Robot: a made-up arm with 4 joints. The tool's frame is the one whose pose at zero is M. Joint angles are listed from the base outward.
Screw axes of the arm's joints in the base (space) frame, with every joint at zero. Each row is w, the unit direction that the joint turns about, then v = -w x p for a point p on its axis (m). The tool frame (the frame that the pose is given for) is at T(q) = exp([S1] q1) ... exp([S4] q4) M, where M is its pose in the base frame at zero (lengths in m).
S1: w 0 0 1 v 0 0 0
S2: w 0 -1 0 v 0.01 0 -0.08
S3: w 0 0 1 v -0.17 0.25 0
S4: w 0 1 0 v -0.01 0 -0.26
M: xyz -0.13 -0.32 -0.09 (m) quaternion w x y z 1 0 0 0
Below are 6 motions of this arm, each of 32 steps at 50 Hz.
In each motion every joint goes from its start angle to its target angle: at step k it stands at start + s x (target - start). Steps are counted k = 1, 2, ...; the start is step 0. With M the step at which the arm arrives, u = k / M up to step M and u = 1 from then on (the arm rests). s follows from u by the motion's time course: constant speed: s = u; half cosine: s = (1 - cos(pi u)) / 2; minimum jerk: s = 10 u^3 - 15 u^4 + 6 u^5.
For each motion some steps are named. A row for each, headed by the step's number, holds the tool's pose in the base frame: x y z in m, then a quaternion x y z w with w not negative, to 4 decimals.
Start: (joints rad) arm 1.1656 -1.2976 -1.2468 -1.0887
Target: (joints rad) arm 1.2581 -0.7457 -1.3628 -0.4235
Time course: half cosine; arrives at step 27
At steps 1, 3, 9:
1: 0.3329 -0.1104 0.4405 -0.4995 -0.2278 0.2637 0.7932
3: 0.3305 -0.1182 0.4391 -0.4978 -0.2261 0.2564 0.7971
9: 0.3103 -0.1811 0.4218 -0.4790 -0.2090 0.1974 0.8294

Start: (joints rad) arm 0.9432 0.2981 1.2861 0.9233
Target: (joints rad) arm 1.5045 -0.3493 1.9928 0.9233
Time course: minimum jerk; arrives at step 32
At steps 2, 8, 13, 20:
2: 0.1495 -0.1735 -0.2021 -0.4184 0.0631 0.7843 0.4538
8: 0.1449 -0.1679 -0.1922 -0.4275 0.0669 0.8133 0.3891
13: 0.1340 -0.1590 -0.1689 -0.4388 0.0717 0.8634 0.2383
20: 0.1159 -0.1558 -0.1207 0.4268 -0.0731 -0.9005 0.0401

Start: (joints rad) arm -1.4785 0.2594 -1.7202 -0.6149
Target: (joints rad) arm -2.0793 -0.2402 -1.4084 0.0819
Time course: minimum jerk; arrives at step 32
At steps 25, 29, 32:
25: -0.0977 0.4894 0.0016 -0.0453 -0.0945 0.9811 0.1624
29: -0.0766 0.4913 0.0113 -0.0761 -0.1050 0.9761 0.1741
32: -0.0743 0.4914 0.0123 -0.0794 -0.1060 0.9755 0.1754

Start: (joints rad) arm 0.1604 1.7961 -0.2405 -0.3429
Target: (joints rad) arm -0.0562 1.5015 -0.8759 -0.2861
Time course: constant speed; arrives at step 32
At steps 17, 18, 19, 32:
17: 0.1718 -0.3672 -0.2765 0.1935 -0.7898 -0.2123 0.5419
18: 0.1673 -0.3691 -0.2813 0.1957 -0.7850 -0.2223 0.5441
19: 0.1626 -0.3709 -0.2861 0.1979 -0.7802 -0.2322 0.5461
32: 0.0933 -0.3817 -0.3469 0.2222 -0.7124 -0.3640 0.5573

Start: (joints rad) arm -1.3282 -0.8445 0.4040 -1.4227
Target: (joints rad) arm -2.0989 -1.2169 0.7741 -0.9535
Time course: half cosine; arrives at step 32
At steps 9, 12, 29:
9: -0.2423 -0.0906 0.1976 0.0192 -0.2932 -0.5623 0.7730
12: -0.2389 -0.0741 0.1866 0.0552 -0.2712 -0.5939 0.7554
29: -0.1951 0.0134 0.1404 0.2650 -0.2281 -0.7065 0.6153

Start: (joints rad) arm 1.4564 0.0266 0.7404 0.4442
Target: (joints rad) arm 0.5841 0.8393 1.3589 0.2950
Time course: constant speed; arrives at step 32
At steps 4, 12, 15, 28, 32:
4: 0.2015 -0.1224 -0.1559 -0.1697 0.0384 0.8650 0.4706
12: 0.1631 -0.1104 -0.1778 -0.1524 -0.0668 0.8424 0.5126
15: 0.1518 -0.1037 -0.1837 -0.1553 -0.1064 0.8296 0.5256
28: 0.1242 -0.0703 -0.1994 -0.2249 -0.2606 0.7526 0.5614
32: 0.1226 -0.0606 -0.2023 -0.2631 -0.2974 0.7233 0.5650

